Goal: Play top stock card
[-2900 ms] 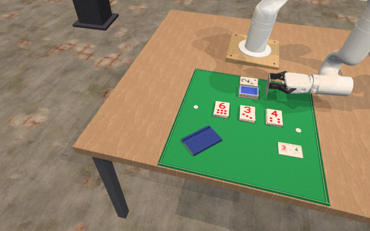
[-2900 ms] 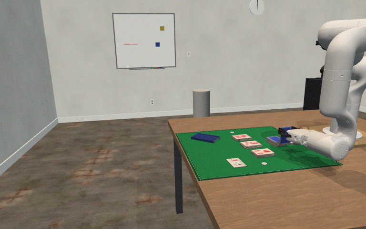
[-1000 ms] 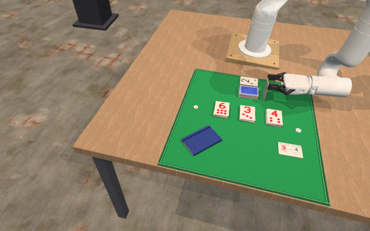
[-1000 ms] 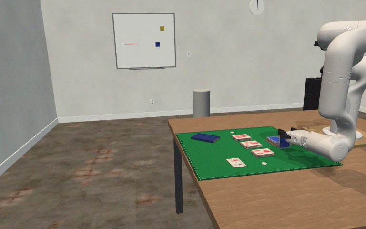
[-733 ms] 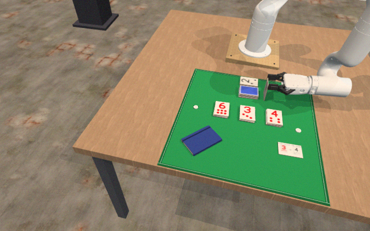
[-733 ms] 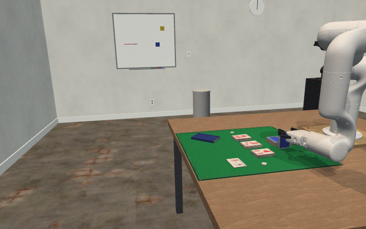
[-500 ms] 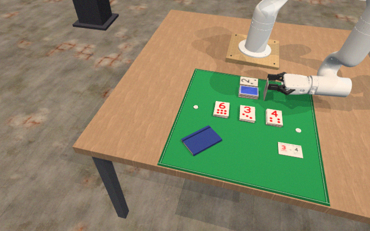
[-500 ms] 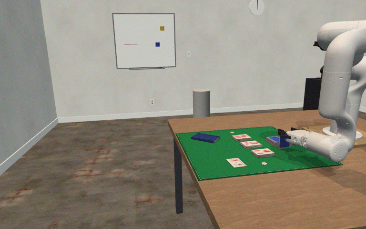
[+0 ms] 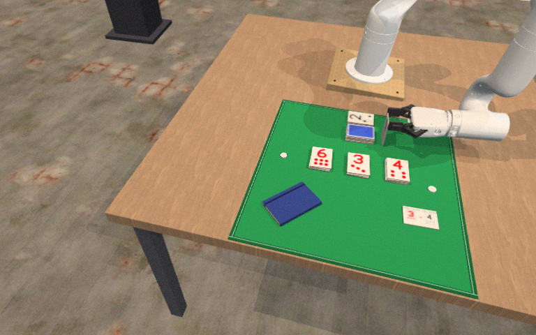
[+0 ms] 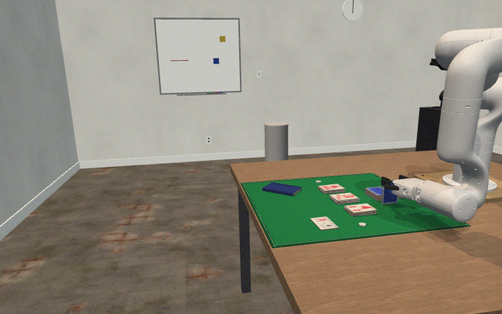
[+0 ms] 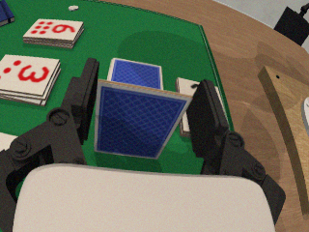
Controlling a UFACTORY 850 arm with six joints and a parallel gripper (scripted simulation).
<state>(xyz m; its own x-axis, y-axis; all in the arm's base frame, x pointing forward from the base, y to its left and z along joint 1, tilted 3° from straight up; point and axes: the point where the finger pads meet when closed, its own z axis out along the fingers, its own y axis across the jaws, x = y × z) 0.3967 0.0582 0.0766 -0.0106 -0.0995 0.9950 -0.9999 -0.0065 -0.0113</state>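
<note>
My gripper is now 50 mm above the black 5 card and 10 mm to the left of it. Round my hand: green card cloth (180 mm ahead, 100 mm to the right, 100 mm below); small reference card (310 mm ahead, 90 mm below, 80 mm to the left); black 2 (90 mm to the right, 90 mm behind, 80 mm below).
</note>
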